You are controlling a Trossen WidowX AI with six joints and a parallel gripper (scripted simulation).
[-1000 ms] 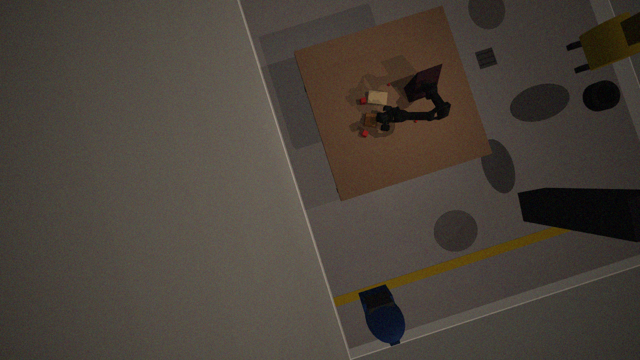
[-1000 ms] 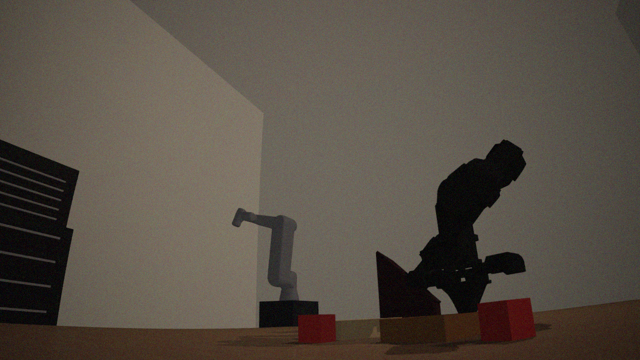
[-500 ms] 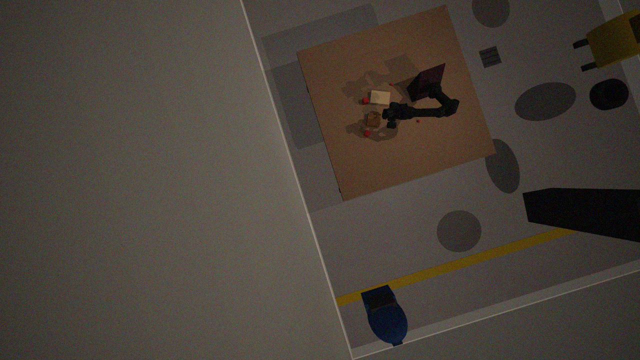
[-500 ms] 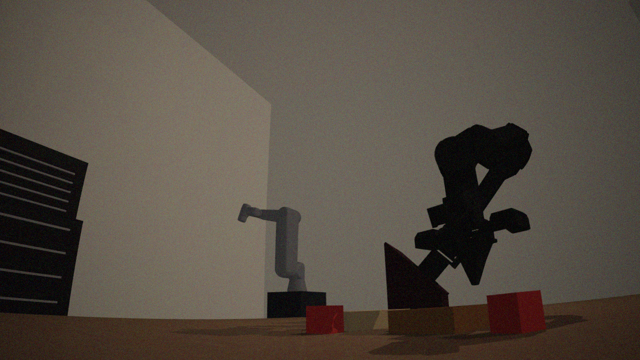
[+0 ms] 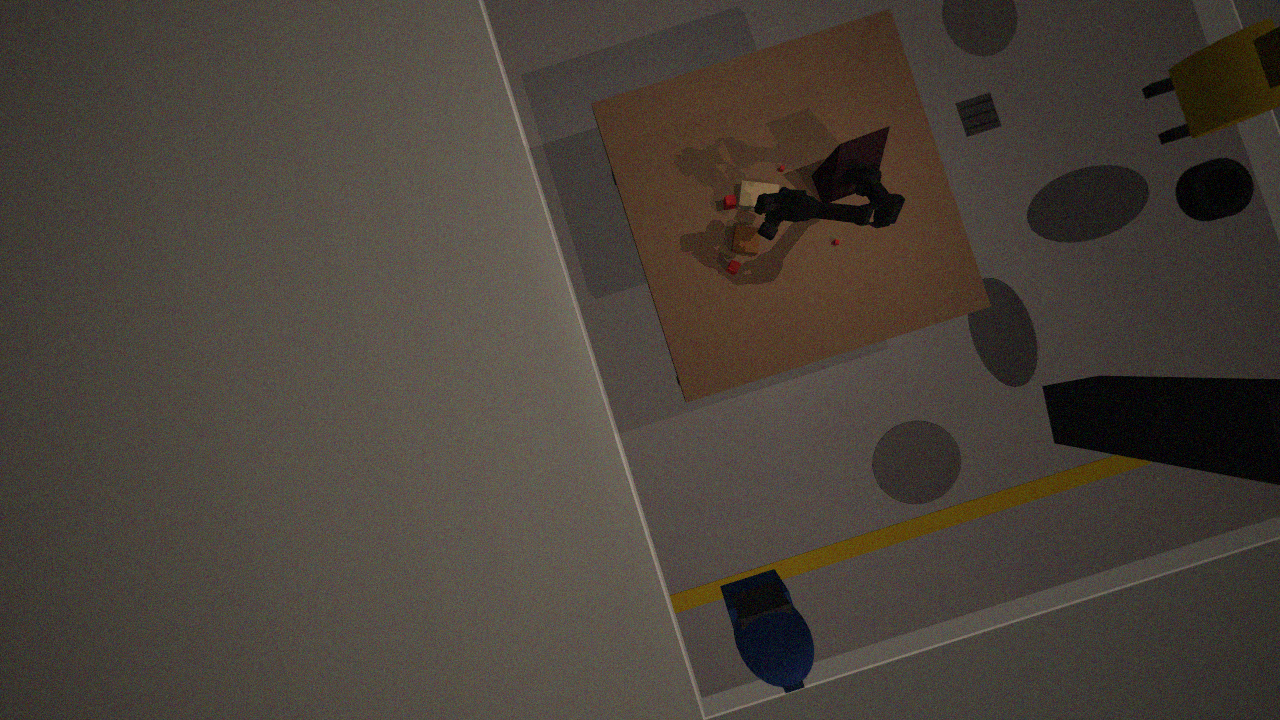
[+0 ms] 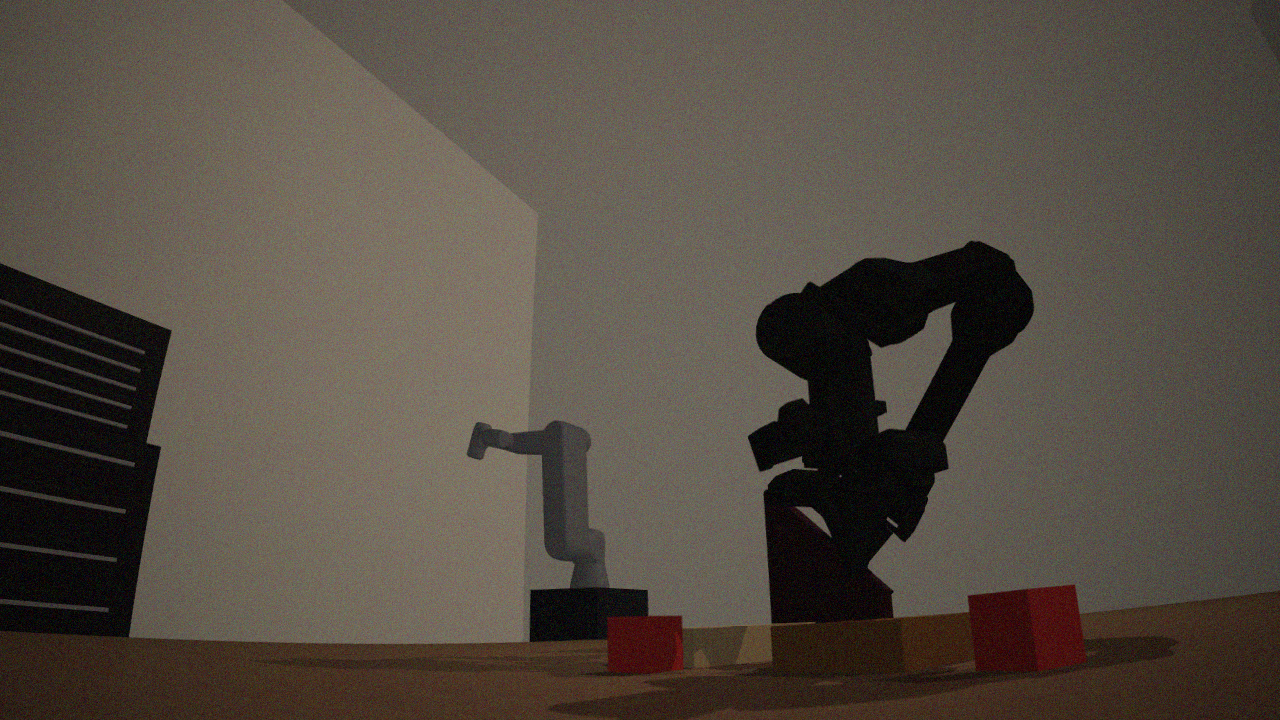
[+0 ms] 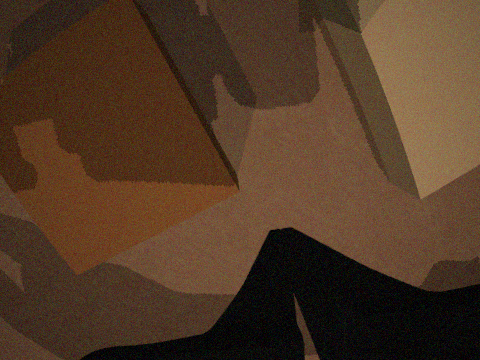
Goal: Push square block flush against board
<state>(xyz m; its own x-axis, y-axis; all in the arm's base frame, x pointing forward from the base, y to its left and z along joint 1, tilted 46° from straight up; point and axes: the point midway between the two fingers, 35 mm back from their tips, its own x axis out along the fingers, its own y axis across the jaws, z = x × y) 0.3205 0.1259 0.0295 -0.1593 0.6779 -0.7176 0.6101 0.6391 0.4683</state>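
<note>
Right now my gripper tip is 130 mm to the left of the cream board and 50 mm above it. Also, from my gripper tip: orange-brown square block 80 mm ahead, 40 mm to the left, 50 mm below.
</note>
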